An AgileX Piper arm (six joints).
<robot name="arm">
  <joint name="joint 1" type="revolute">
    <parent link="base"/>
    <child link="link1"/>
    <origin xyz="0 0 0.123"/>
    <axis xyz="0 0 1"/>
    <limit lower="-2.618" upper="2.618"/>
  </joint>
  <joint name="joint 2" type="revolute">
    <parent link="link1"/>
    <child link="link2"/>
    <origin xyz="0 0 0"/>
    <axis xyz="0 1 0"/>
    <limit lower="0" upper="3.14"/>
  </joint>
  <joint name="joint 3" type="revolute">
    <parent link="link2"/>
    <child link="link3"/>
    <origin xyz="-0.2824 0 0.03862"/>
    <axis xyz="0 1 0"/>
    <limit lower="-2.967" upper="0"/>
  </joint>
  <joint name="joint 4" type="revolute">
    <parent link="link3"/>
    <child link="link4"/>
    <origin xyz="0.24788 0 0.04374"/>
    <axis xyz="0.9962 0 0.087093"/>
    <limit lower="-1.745" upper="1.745"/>
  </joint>
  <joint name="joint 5" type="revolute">
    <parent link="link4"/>
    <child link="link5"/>
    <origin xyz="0 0 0"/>
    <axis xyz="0 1 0"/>
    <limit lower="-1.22" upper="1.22"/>
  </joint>
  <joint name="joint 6" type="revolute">
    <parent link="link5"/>
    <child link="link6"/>
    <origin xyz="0.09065 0 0.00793"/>
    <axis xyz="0.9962 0 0.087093"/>
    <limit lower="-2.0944" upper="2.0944"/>
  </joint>
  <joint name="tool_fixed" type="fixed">
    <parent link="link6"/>
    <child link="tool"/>
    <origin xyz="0 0 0" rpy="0 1.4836 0"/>
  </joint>
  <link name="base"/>
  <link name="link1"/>
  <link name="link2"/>
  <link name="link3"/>
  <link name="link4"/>
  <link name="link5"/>
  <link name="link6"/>
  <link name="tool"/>
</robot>
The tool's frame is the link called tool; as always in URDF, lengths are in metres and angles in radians.
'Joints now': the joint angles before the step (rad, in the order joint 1, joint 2, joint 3, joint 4, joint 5, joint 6). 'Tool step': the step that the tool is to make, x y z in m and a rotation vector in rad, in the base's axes. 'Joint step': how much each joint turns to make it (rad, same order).
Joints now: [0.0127 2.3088 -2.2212 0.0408 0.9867 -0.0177]
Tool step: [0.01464 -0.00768 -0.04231 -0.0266 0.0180 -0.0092]
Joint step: [-0.0111 0.0866 0.0000 -0.0246 -0.0683 -0.0033]
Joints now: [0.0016 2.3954 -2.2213 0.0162 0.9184 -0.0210]
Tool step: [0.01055 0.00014 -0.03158 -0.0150 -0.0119 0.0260]
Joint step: [0.0000 0.0656 -0.0001 0.0030 -0.0770 -0.0330]
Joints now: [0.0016 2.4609 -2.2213 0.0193 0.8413 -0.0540]
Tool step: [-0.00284 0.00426 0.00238 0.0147 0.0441 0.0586]
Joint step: [0.0006 0.0033 -0.0241 0.0536 0.0676 -0.0735]
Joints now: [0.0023 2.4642 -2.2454 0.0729 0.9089 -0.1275]
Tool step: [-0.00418 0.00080 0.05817 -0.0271 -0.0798 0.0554]
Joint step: [0.0004 -0.0547 -0.1096 0.0035 0.0883 -0.0578]
